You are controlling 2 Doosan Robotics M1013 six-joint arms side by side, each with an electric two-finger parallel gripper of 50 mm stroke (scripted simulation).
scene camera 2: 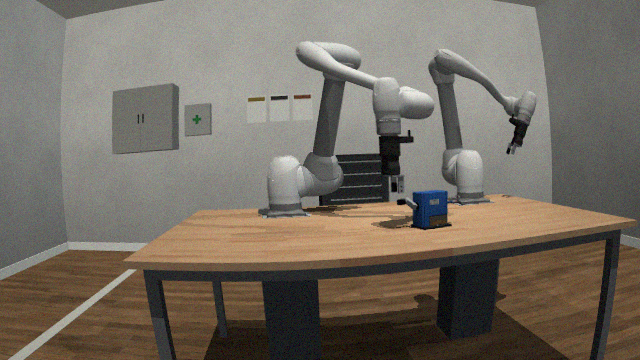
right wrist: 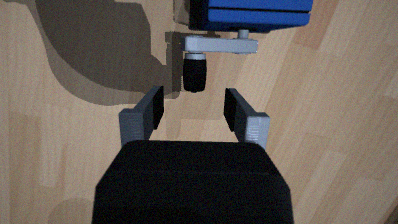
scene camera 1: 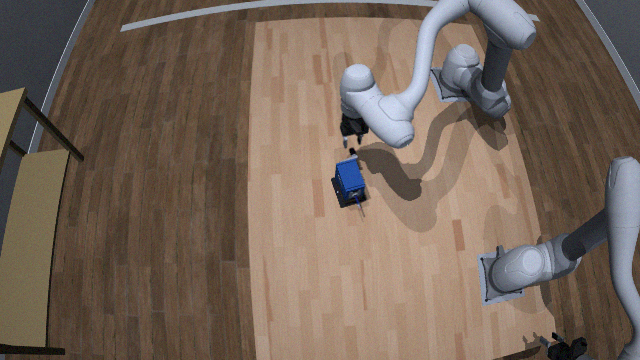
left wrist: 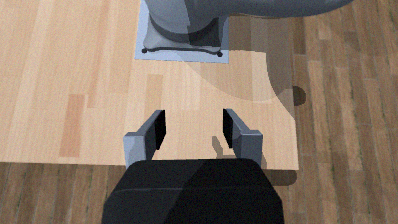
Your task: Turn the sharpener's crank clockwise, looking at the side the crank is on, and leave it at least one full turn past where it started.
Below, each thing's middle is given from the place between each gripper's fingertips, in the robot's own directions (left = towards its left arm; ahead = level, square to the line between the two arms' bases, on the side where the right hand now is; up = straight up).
Scene:
Now: the black knob (right wrist: 195, 67) 5 cm below my right hand (scene camera 2: 397, 192) and 2 cm to the left of it.
I see the black knob 87 cm to the right of my left hand, 61 cm ahead of it and 17 cm below it.

